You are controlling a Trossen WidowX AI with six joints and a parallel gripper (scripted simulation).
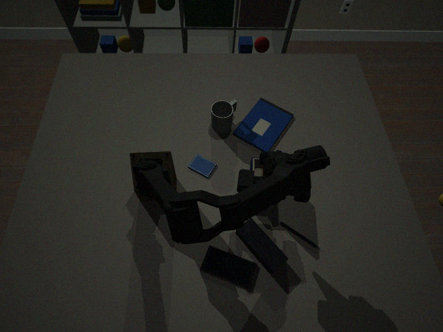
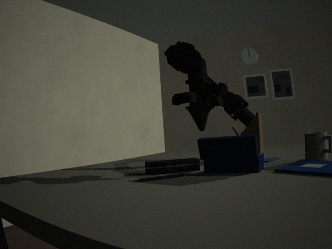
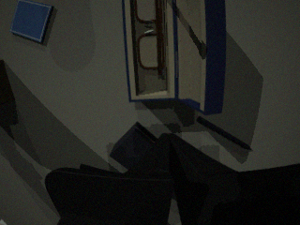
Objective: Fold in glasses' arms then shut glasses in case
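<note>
Right now the glasses case lid is 9 cm to the left of my hand, 8 cm below it and 5 cm ahead of it. From my hand the other things lie so: long dark box: 13 cm below, 11 cm to the right, 2 cm behind; blue glasses case: 11 cm below, 9 cm to the left, 3 cm ahead; small blue card: 18 cm to the left, 18 cm behind, 15 cm below.
</note>
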